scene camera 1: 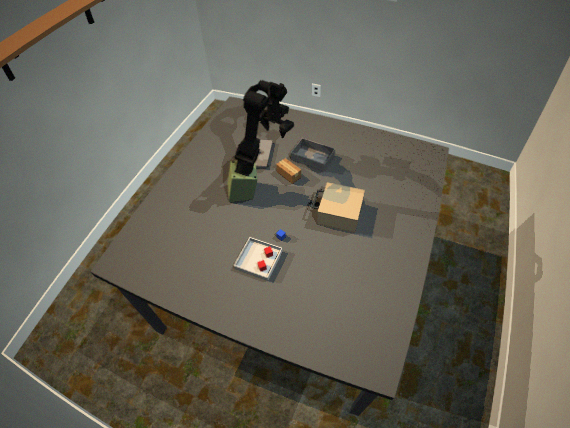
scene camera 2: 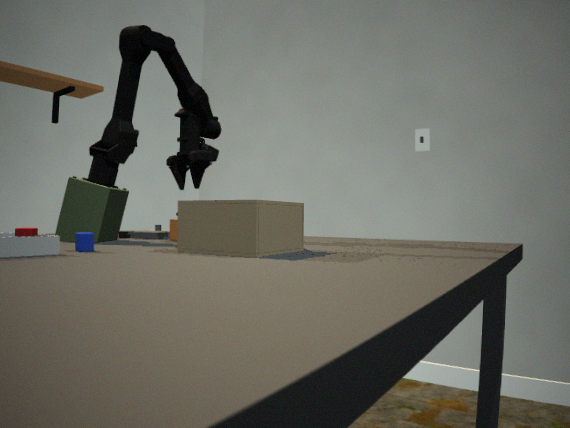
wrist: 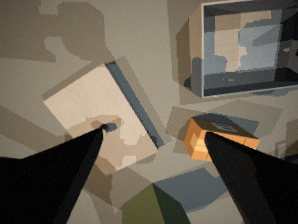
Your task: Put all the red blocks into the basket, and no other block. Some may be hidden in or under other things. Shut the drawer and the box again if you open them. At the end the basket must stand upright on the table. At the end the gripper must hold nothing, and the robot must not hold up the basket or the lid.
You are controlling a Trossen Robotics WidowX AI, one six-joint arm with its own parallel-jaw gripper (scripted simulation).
Labels:
same spot on tan drawer cabinet: (scene camera 2: 247,228) = (scene camera 1: 352,225)

